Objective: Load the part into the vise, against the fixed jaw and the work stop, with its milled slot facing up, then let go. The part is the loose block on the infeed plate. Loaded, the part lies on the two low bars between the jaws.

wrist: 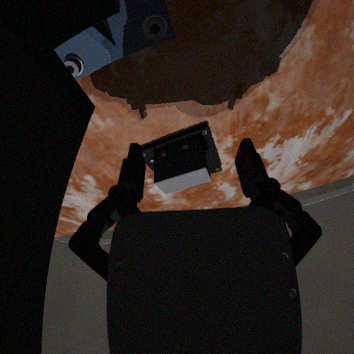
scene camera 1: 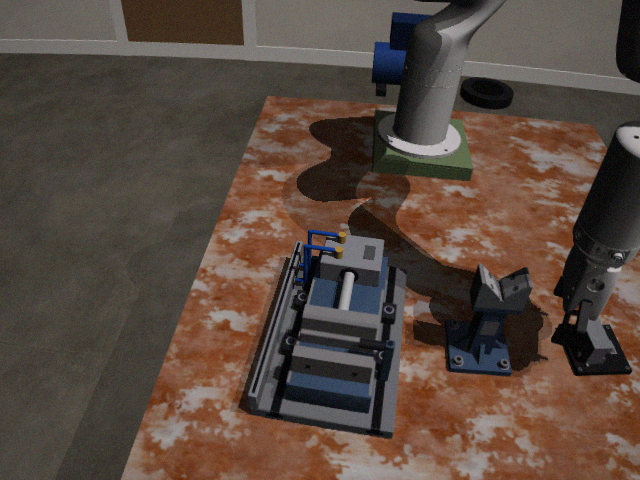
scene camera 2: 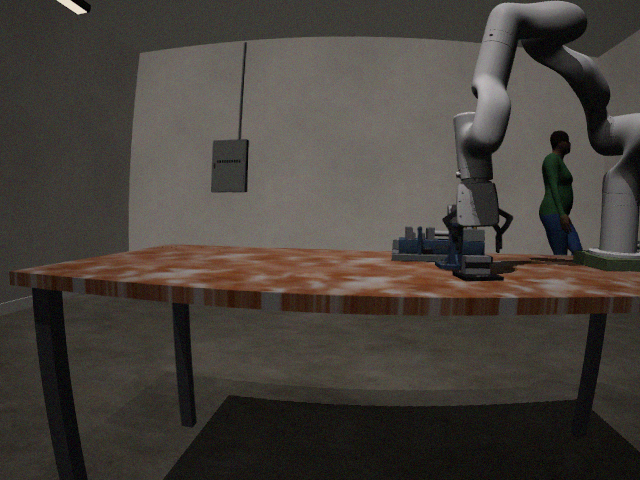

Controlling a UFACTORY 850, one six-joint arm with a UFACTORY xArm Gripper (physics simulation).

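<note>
The part, a grey block (scene camera 1: 599, 345) (scene camera 2: 476, 265) (wrist: 184, 181), lies on the black infeed plate (scene camera 1: 621, 361) (scene camera 2: 493, 277) (wrist: 214, 155). A dark horizontal band crosses its side in the scene camera 2 view; I cannot tell where the slot faces. My gripper (scene camera 1: 571, 333) (scene camera 2: 477, 246) (wrist: 190, 150) is open and empty, pointing down low over the part, its fingers apart on either side. The vise (scene camera 1: 320, 403) (scene camera 2: 413, 248) has a fixed jaw (scene camera 1: 330, 365) at the front and a movable jaw (scene camera 1: 341, 320) by the screw. The work stop (scene camera 1: 386, 361) stands at its right side. The low bars are largely hidden.
A blue stand (scene camera 1: 485, 330) (scene camera 2: 453, 258) (wrist: 95, 50) with a V-block (scene camera 1: 509, 290) rises between the vise and the infeed plate. Blue pipes with yellow nozzles (scene camera 1: 338, 253) stand over the vise's rear left. A person (scene camera 2: 557, 186) stands beyond the table.
</note>
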